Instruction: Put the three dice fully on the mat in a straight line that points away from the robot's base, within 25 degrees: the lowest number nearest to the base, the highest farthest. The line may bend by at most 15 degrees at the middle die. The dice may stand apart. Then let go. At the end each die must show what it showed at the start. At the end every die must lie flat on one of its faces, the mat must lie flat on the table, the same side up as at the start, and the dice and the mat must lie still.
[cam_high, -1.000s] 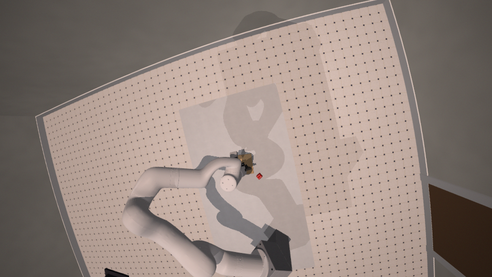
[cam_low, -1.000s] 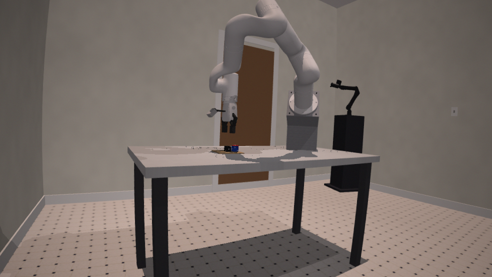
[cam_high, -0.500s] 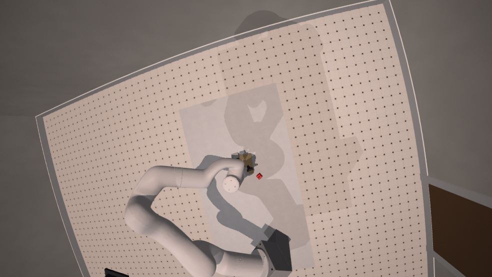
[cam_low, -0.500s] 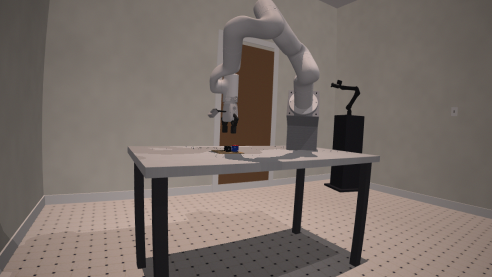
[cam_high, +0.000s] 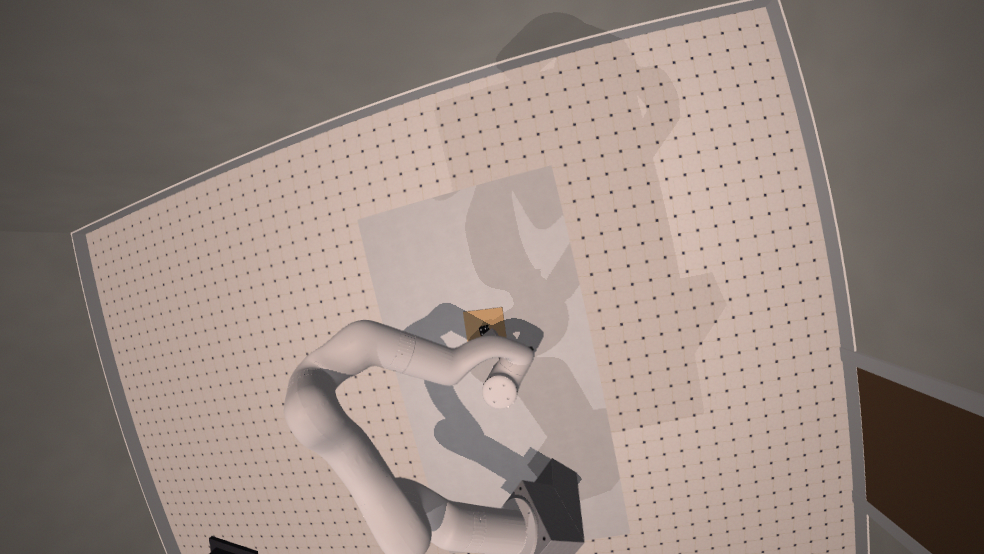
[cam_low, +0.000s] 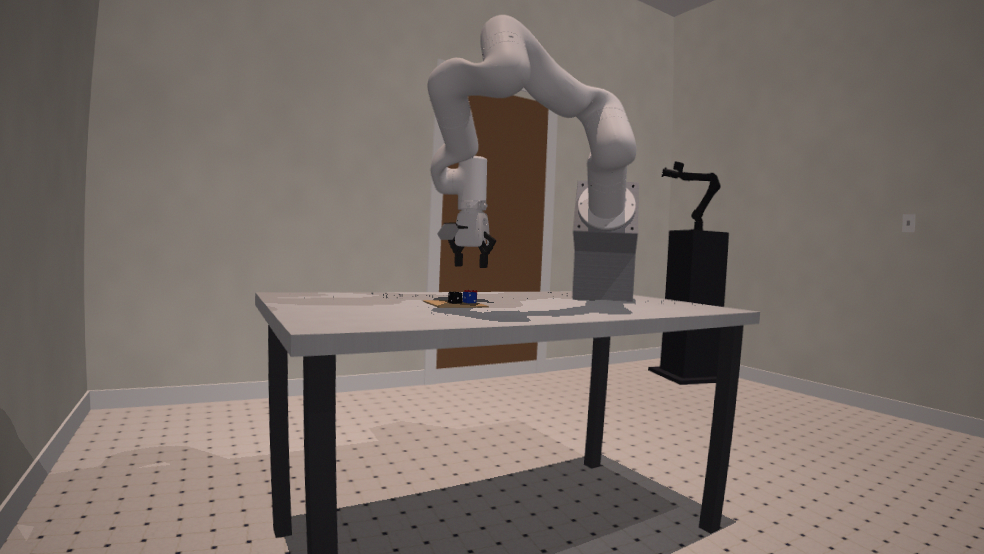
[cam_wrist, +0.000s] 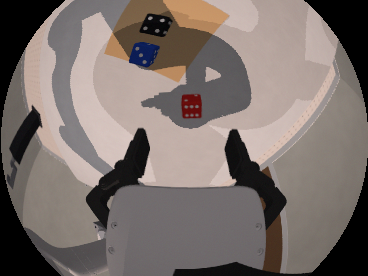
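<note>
My gripper is now 90 mm above the red die, 10 mm to the left of it and 10 mm past it. Round my hand: black die (110 mm to the left, 90 mm below, 60 mm ahead); then blue die (100 mm to the left, 90 mm below, 20 mm ahead); then tan mat (110 mm to the left, 110 mm below, 60 mm ahead).
</note>
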